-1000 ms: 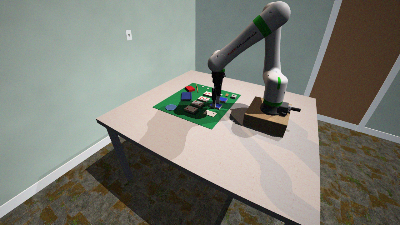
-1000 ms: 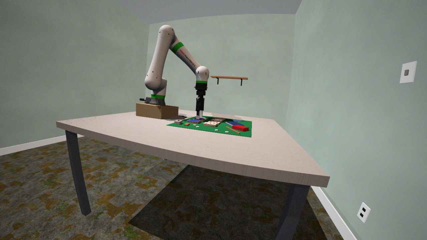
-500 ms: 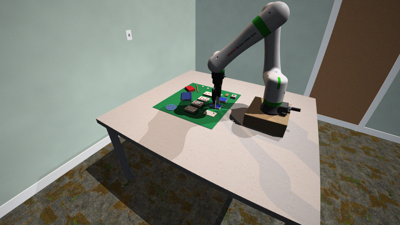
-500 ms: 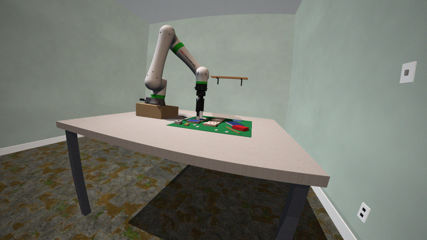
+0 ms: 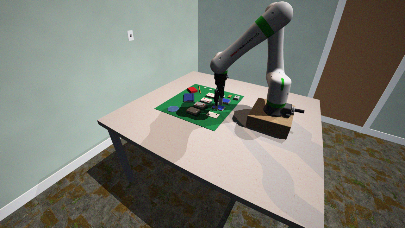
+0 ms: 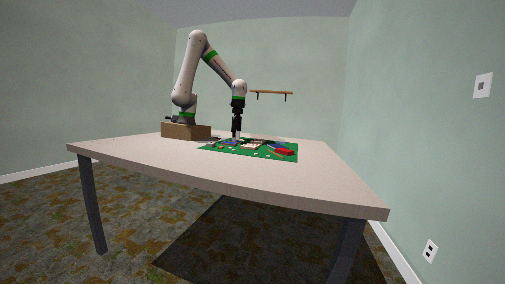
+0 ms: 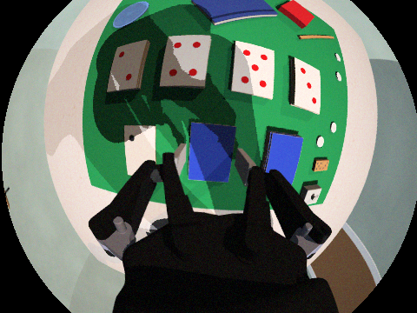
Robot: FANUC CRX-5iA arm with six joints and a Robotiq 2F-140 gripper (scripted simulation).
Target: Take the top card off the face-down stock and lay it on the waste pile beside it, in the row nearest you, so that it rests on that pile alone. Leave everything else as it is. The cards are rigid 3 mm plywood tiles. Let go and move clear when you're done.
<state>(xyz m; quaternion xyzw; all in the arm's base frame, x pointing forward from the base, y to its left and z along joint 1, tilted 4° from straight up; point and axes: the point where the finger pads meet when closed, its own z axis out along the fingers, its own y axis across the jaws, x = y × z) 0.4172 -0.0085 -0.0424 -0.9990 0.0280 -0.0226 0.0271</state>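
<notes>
The black-pip card is 120 mm to the left of my hand and 40 mm below it. From my hand the other things lie so: pencil 290 mm ahead, 240 mm to the right, 30 mm below; red block 340 mm ahead, 180 mm to the right, 30 mm below; mat 160 mm ahead, 50 mm below, 30 mm to the right.
</notes>
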